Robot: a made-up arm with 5 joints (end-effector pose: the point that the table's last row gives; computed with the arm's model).
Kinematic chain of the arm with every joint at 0, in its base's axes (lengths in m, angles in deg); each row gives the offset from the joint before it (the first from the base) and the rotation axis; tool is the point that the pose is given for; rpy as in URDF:
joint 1: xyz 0 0 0.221 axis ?
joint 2: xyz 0 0 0 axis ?
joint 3: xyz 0.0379 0 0.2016 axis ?
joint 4: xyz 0.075 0 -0.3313 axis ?
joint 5: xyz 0.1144 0 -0.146 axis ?
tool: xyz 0 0 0 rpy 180 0 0
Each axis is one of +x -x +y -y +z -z.
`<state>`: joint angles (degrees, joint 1 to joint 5).
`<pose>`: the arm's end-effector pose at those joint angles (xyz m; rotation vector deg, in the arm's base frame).
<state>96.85 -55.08 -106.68 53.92 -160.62</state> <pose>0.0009 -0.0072 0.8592 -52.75 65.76 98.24</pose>
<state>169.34 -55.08 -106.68 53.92 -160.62</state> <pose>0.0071 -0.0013 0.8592 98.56 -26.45 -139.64</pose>
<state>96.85 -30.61 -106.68 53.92 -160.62</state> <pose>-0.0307 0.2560 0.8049 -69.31 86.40 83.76</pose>
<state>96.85 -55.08 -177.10 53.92 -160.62</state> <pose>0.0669 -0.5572 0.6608 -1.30 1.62 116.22</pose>
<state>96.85 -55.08 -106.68 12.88 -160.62</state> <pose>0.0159 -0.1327 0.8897 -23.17 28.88 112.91</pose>
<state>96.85 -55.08 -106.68 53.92 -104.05</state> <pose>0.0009 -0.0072 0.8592 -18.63 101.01 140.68</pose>
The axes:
joint 1: +z
joint 2: +y
joint 3: +y
joint 4: +y
joint 5: -z

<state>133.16 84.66 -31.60 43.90 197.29</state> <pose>0.1192 -0.1271 -0.1529 90.41 -56.64 116.52</pose>
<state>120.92 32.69 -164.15 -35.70 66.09</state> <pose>-0.1338 0.2233 0.8135 -11.41 -5.92 6.98</pose>
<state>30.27 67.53 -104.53 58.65 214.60</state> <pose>0.4426 0.2584 -0.1343 -6.08 -160.80 16.50</pose>
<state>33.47 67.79 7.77 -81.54 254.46</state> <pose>0.0232 0.0153 -0.0264 61.74 165.16 7.45</pose>
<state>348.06 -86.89 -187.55 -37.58 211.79</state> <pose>-0.5436 0.1150 -0.0134 -49.31 -122.87 10.15</pose>
